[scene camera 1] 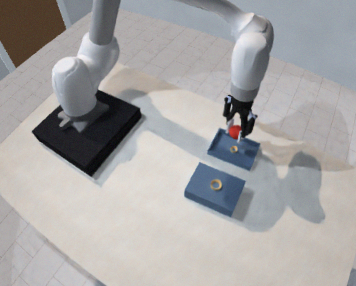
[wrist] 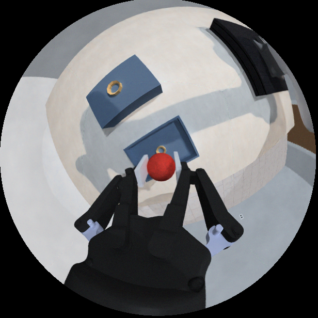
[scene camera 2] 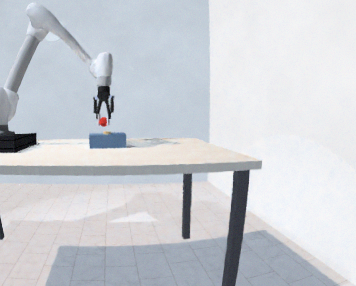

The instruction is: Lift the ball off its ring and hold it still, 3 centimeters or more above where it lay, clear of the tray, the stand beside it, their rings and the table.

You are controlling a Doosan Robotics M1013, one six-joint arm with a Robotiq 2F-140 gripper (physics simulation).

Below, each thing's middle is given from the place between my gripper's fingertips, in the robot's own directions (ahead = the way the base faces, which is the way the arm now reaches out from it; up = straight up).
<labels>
My hand is 90 mm above the blue tray (scene camera 1: 224,147) and 10 mm short of it. Round my hand: blue stand (scene camera 1: 210,187) (210 mm to the right, 60 mm below, 40 mm ahead).
</labels>
